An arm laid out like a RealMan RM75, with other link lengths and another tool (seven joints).
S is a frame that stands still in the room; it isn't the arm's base.
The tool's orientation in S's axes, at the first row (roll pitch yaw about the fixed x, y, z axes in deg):
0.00 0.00 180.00
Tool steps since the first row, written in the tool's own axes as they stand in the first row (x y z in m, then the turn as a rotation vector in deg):
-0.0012 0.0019 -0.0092 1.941 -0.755 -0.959
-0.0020 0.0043 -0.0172 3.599 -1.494 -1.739
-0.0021 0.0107 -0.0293 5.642 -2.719 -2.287
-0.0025 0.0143 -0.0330 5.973 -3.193 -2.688
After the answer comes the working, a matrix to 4 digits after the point.
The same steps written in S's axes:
0.0012 -0.0019 -0.0092 -1.941 0.755 -0.959
0.0020 -0.0043 -0.0172 -3.599 1.494 -1.739
0.0021 -0.0107 -0.0293 -5.642 2.719 -2.287
0.0025 -0.0143 -0.0330 -5.973 3.193 -2.688

The tool's axes in the first row as the columns of a matrix, in S's axes (rounded; the answer above uses it unrounded):
-1.0000 0.0000 0.0000
0.0000 -1.0000 0.0000
0.0000 0.0000 1.0000

